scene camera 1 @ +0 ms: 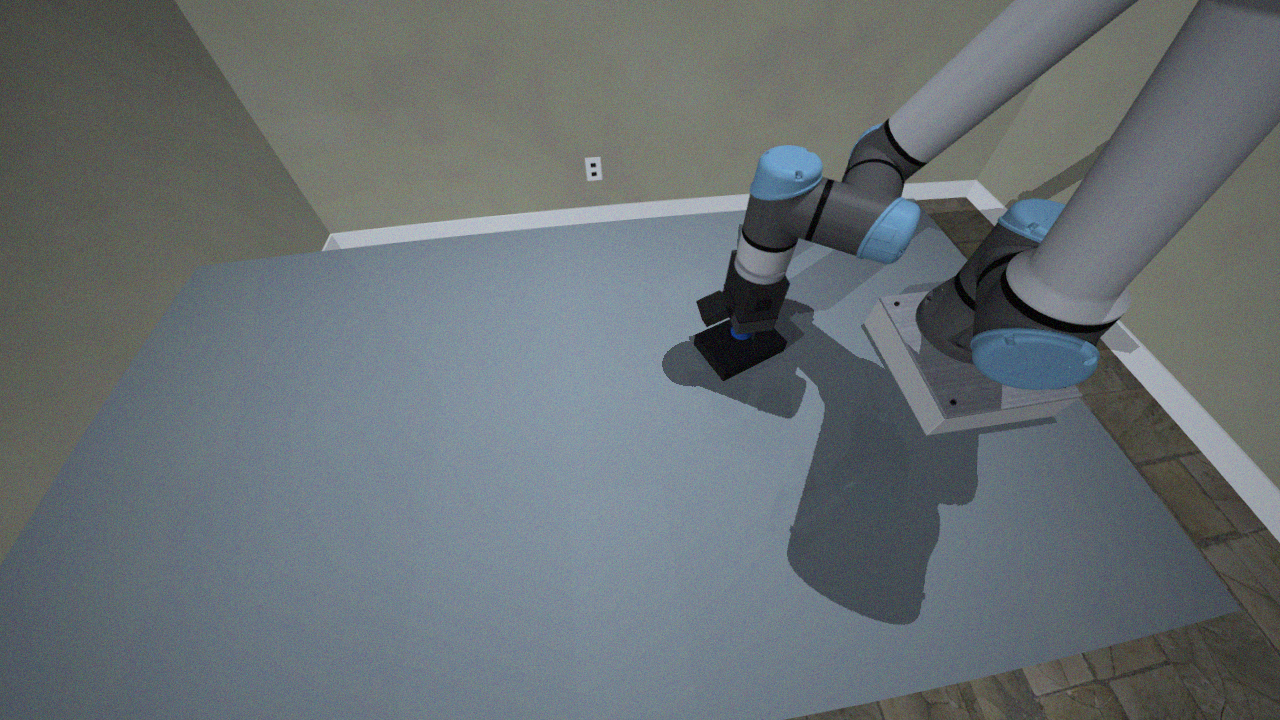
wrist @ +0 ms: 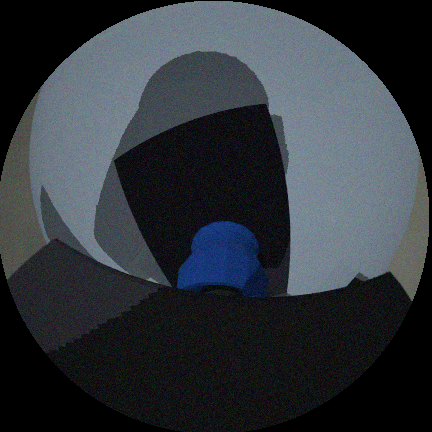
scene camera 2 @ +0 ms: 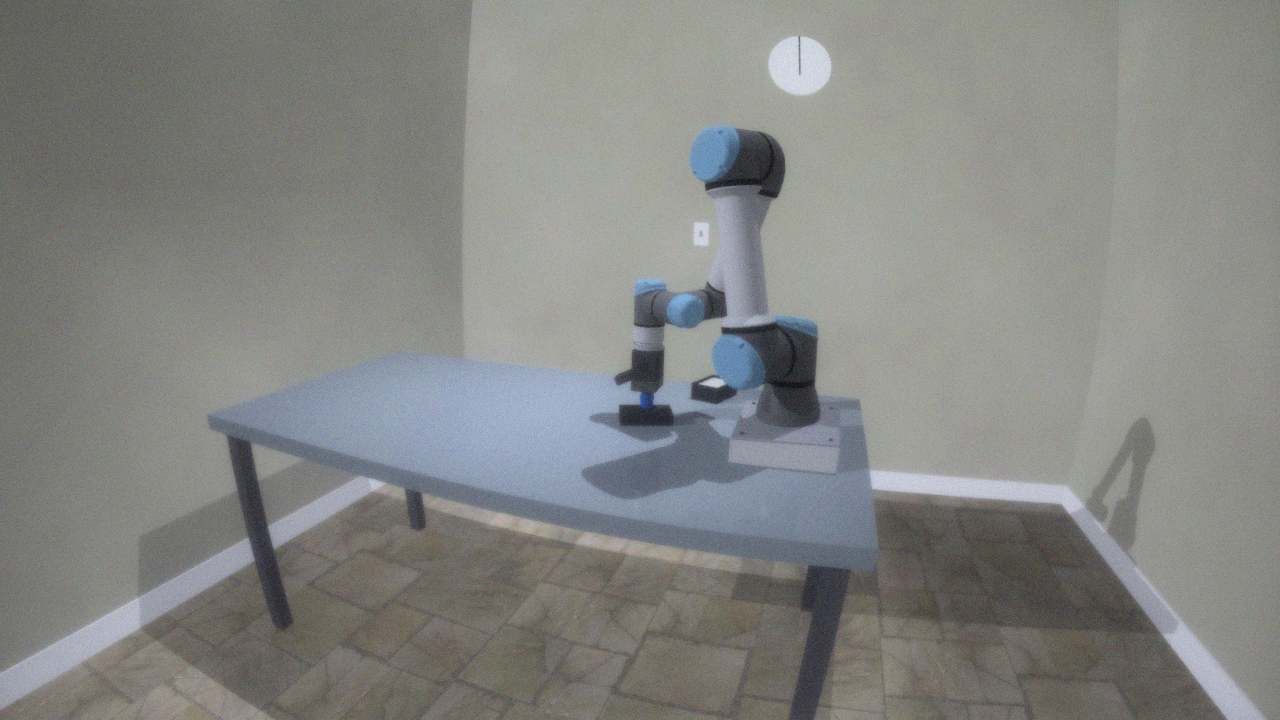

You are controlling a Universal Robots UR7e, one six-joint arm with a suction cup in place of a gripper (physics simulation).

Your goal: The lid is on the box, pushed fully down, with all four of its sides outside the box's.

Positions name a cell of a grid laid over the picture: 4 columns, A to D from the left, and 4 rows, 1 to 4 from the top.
Labels:
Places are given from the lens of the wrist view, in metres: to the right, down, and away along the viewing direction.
my suction cup (wrist: C3): 0.00, 0.01, 0.04
black lid (wrist: C2): 0.01, -0.02, 0.06

